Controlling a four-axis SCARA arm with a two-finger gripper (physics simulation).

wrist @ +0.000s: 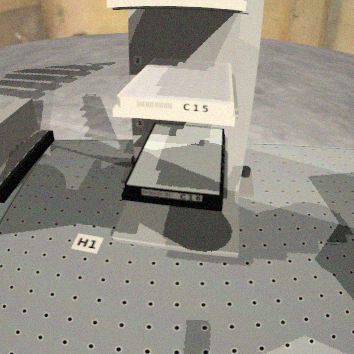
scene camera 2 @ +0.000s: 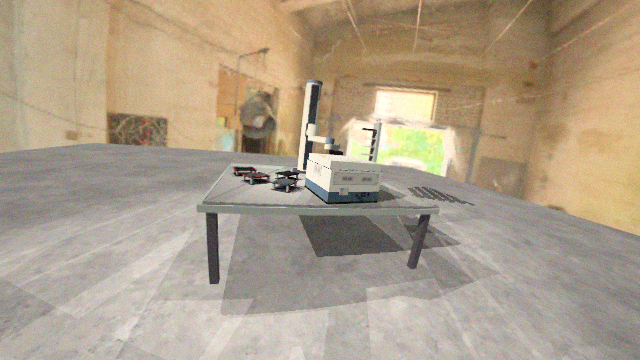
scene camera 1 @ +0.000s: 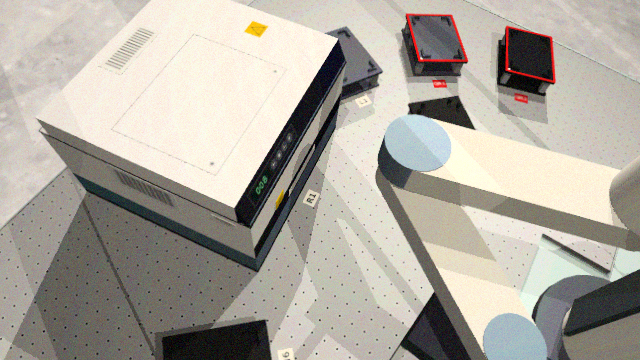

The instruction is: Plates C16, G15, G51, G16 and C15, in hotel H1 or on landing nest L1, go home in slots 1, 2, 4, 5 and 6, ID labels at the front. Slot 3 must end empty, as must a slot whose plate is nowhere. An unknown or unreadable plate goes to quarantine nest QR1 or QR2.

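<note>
In the wrist view, hotel H1 holds a pale plate labelled C15 in slot 2. Below it, in slot 1, lies a black-edged plate; its blurred label seems to read C16. Both labels face the camera. A white piece above is cut off, with no label showing. My gripper is open and empty, facing the hotel; one finger shows at the left, apart from the plates, and the other is out of view. Landing nest L1, partly hidden, shows no plate. Plates G15, G51 and G16 cannot be identified.
The white device by label R1 stands beside L1. Two red-rimmed quarantine nests show no plates. A black nest is partly under the arm. Another black nest is at the bottom edge.
</note>
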